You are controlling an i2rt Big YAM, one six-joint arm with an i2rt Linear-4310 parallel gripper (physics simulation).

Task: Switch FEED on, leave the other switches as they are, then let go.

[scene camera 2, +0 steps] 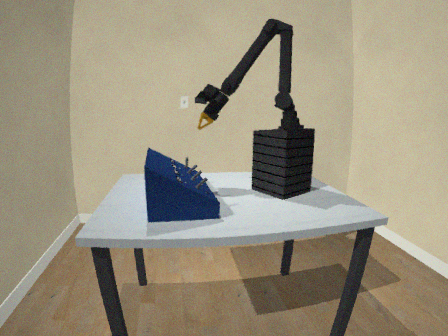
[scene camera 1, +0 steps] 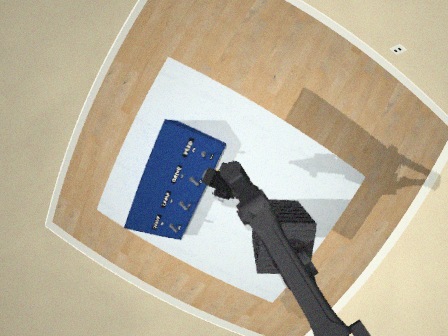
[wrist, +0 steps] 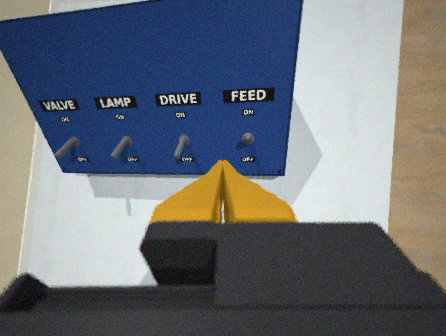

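Where they show: gripper, between the fingertips: [scene camera 2: 198, 129] [wrist: 222, 167]; arm's base, origin of its link: [scene camera 2: 290, 129].
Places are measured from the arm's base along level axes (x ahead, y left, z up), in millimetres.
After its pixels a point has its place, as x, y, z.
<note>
The blue switch panel [scene camera 1: 150, 170] @(615, 12, -117) [scene camera 2: 175, 200] @(517, 298, -219) [wrist: 150, 55] @(578, 26, -136) has a sloped face. The FEED lever [scene camera 1: 203, 154] @(464, -142, -152) [scene camera 2: 187, 161] @(459, -133, -169) [wrist: 248, 138] @(458, -139, -151) stands up differently from the rest: upright in scene camera 2 and nearly end-on in the wrist view, tipped to its ON side. The DRIVE lever [scene camera 1: 195, 181] @(440, -25, -176) [wrist: 182, 146] @(443, -24, -179), LAMP lever [scene camera 1: 184, 205] @(429, 96, -176) [wrist: 121, 147] @(432, 95, -179) and VALVE lever [scene camera 1: 173, 228] @(424, 217, -177) [wrist: 68, 147] @(424, 214, -183) lean to OFF. My gripper [scene camera 1: 217, 170] @(407, -125, -15) [scene camera 2: 200, 127] @(407, -125, -15) [wrist: 222, 167] @(407, -125, -15) is shut and empty, well above the levers and apart from the panel. Its fingers are mostly hidden in scene camera 1.
The panel stands on the white table [scene camera 1: 135, 150] @(768, 29, -294) [scene camera 2: 120, 230] @(700, 372, -295) [wrist: 350, 75] @(639, -342, -294). The dark ribbed block [scene camera 1: 285, 245] [scene camera 2: 282, 162] @(77, 107, -134) under the arm's base stands at the other side of the table, apart from the panel.
</note>
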